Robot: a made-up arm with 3 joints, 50 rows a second.
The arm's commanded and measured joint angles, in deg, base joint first. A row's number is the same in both.
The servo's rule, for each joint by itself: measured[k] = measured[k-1] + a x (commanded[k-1-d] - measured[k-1]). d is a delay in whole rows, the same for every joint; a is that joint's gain. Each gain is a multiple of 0.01, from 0.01 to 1. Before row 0 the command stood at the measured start. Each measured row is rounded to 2 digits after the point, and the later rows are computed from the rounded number. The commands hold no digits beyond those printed.
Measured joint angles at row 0:
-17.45 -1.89 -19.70
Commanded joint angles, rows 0 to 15:
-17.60 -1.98 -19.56
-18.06 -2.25 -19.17
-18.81 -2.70 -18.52
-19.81 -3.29 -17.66
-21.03 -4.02 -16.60
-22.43 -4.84 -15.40
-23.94 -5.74 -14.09
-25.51 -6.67 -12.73
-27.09 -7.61 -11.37
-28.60 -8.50 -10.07
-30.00 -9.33 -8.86
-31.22 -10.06 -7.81
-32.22 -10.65 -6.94
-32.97 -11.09 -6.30
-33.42 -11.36 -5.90
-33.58 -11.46 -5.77
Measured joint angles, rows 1 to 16:
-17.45 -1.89 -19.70
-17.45 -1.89 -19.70
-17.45 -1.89 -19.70
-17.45 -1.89 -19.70
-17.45 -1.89 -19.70
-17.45 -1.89 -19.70
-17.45 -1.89 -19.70
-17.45 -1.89 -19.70
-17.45 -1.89 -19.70
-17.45 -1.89 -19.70
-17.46 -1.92 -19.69
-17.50 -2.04 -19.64
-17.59 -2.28 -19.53
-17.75 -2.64 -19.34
-17.98 -3.14 -19.07
-18.29 -3.75 -18.70
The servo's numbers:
d 10
a 0.07 0.36 0.10

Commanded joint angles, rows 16 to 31:
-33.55 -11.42 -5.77
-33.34 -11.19 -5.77
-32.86 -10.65 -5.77
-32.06 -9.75 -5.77
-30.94 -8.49 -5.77
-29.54 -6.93 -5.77
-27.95 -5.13 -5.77
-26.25 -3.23 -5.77
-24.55 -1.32 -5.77
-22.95 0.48 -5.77
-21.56 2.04 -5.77
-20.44 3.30 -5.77
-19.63 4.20 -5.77
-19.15 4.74 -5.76
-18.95 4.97 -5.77
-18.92 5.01 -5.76
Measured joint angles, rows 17 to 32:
-18.69 -4.47 -18.24
-19.17 -5.26 -17.69
-19.72 -6.11 -17.06
-20.34 -6.97 -16.36
-21.02 -7.82 -15.61
-21.73 -8.63 -14.83
-22.46 -9.36 -14.04
-23.20 -9.98 -13.27
-23.92 -10.48 -12.53
-24.60 -10.83 -11.85
-25.23 -11.04 -11.24
-25.80 -11.09 -10.69
-26.29 -10.93 -10.20
-26.69 -10.51 -9.76
-26.99 -9.78 -9.36
-27.17 -8.75 -9.00

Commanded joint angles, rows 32 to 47:
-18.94 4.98 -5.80
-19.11 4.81 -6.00
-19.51 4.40 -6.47
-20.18 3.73 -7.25
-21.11 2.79 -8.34
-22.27 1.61 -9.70
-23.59 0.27 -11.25
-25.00 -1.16 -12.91
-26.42 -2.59 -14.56
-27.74 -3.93 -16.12
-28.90 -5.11 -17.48
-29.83 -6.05 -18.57
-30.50 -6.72 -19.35
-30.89 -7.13 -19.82
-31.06 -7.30 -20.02
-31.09 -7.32 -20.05
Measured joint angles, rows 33 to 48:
-27.22 -7.45 -8.68
-27.15 -5.93 -8.39
-26.97 -4.27 -8.13
-26.69 -2.56 -7.89
-26.33 -0.90 -7.68
-25.92 0.61 -7.49
-25.48 1.90 -7.32
-25.04 2.92 -7.16
-24.61 3.66 -7.02
-24.21 4.15 -6.89
-23.84 4.45 -6.78
-23.51 4.58 -6.70
-23.23 4.52 -6.68
-23.02 4.24 -6.74
-22.89 3.72 -6.90
-22.85 2.96 -7.18

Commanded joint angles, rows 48 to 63:
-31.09 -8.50 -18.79
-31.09 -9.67 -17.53
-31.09 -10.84 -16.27
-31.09 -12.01 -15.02
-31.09 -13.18 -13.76
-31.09 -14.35 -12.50
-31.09 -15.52 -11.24
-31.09 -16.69 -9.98
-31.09 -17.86 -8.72
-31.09 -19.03 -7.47
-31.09 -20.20 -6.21
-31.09 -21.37 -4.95
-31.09 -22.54 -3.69
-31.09 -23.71 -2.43
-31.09 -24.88 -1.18
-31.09 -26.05 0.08
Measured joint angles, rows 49 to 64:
-22.90 1.99 -7.59
-23.05 0.86 -8.12
-23.29 -0.38 -8.76
-23.60 -1.66 -9.50
-23.97 -2.90 -10.30
-24.38 -4.03 -11.13
-24.81 -5.00 -11.95
-25.24 -5.77 -12.74
-25.65 -6.32 -13.47
-26.03 -6.68 -14.13
-26.38 -7.34 -14.60
-26.71 -8.18 -14.89
-27.02 -9.14 -15.03
-27.30 -10.17 -15.03
-27.57 -11.25 -14.90
-27.82 -12.37 -14.66

